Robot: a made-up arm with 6 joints. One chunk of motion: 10 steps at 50 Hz.
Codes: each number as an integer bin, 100 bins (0 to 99) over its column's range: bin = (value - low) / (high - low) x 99, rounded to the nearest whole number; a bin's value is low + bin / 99 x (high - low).
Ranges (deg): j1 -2..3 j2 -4..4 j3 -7..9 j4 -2..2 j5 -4..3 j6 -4..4
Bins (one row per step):
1: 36 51 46 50 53 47
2: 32 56 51 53 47 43
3: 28 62 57 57 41 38
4: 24 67 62 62 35 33
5: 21 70 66 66 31 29
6: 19 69 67 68 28 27
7: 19 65 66 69 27 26
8: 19 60 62 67 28 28
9: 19 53 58 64 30 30
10: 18 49 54 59 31 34
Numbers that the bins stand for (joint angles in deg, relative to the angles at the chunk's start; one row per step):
1: -0.18 0.12 0.43 0.02 -0.25 -0.20
2: -0.38 0.53 1.24 0.14 -0.68 -0.53
3: -0.59 1.01 2.21 0.30 -1.10 -0.93
4: -0.79 1.41 3.02 0.51 -1.53 -1.33
5: -0.94 1.66 3.67 0.67 -1.81 -1.66
6: -1.04 1.58 3.83 0.75 -2.02 -1.82
7: -1.04 1.25 3.67 0.79 -2.09 -1.90
8: -1.04 0.85 3.02 0.71 -2.02 -1.74
9: -1.04 0.28 2.37 0.59 -1.88 -1.58
10: -1.09 -0.04 1.73 0.38 -1.81 -1.25

